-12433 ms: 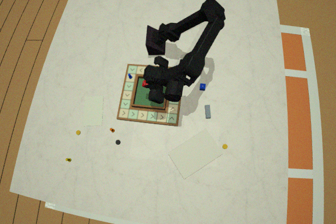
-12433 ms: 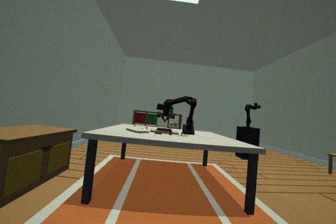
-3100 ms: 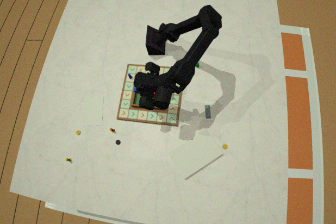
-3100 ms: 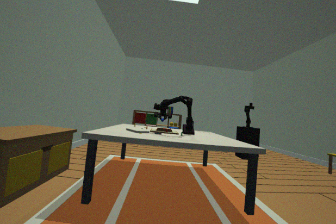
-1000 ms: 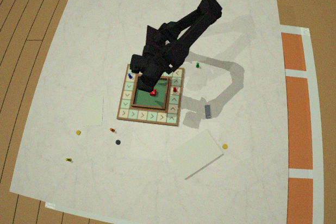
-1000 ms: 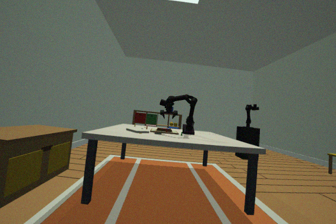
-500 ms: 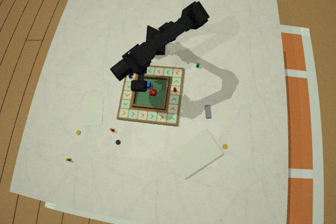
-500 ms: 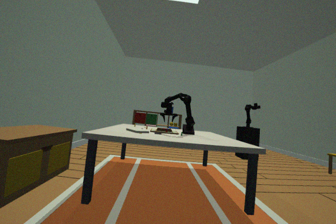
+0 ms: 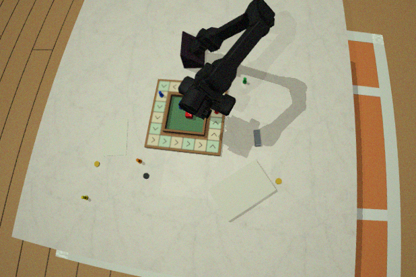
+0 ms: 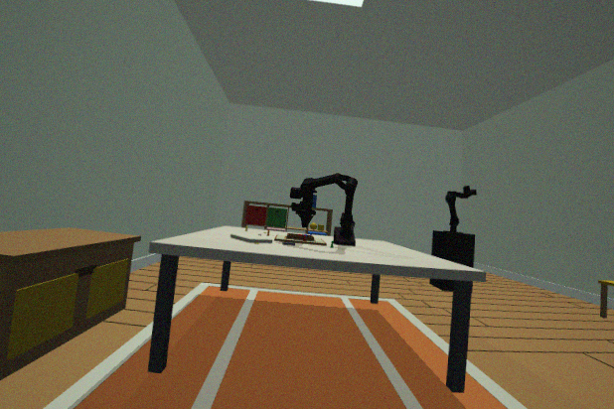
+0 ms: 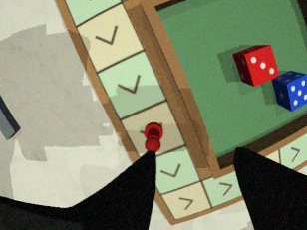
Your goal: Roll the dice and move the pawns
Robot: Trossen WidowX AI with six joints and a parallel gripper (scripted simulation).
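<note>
Right now my gripper tip is 60 mm above the red pawn and 30 mm to the right of it. Round my gripper tip: green tray: 80 mm to the right, 80 mm below, 20 mm ahead; blue pawn: 200 mm to the right, 60 mm below, 50 mm behind; green pawn: 150 mm behind, 120 mm to the left, 70 mm below.
</note>
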